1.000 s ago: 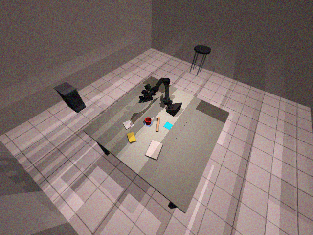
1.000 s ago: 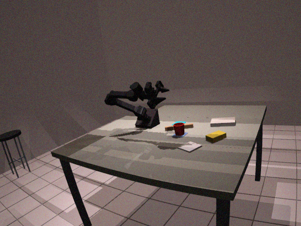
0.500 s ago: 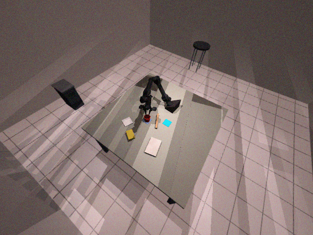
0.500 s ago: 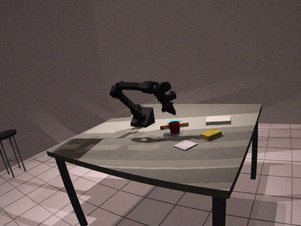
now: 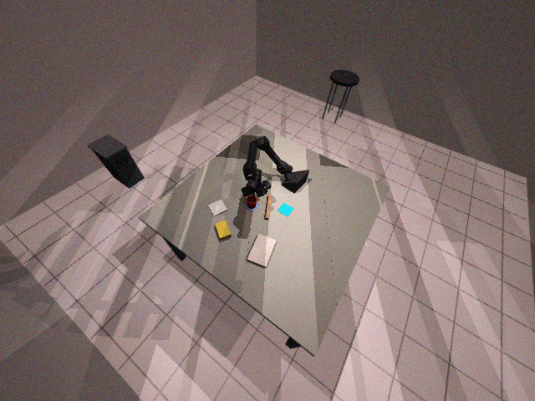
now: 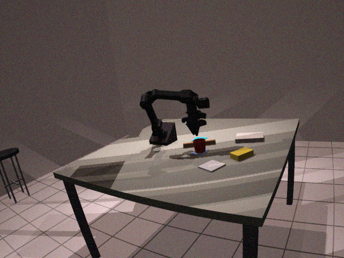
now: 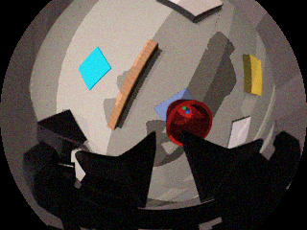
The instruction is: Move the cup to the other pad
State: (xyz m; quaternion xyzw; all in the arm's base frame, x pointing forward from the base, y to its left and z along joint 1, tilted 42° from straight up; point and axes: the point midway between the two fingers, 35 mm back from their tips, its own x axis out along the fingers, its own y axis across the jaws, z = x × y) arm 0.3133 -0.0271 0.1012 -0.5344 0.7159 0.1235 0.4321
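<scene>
Now: the dark red cup 6 cm below my gripper tip, 3 cm ahead of it and 2 cm to the right of it. From my gripper tip the other things lie so: cyan pad (19 cm to the left, 11 cm below, 9 cm behind); blue pad (11 cm below, 3 cm ahead, 2 cm to the right); thin wooden bar (9 cm to the left, 9 cm below, 3 cm behind).
</scene>
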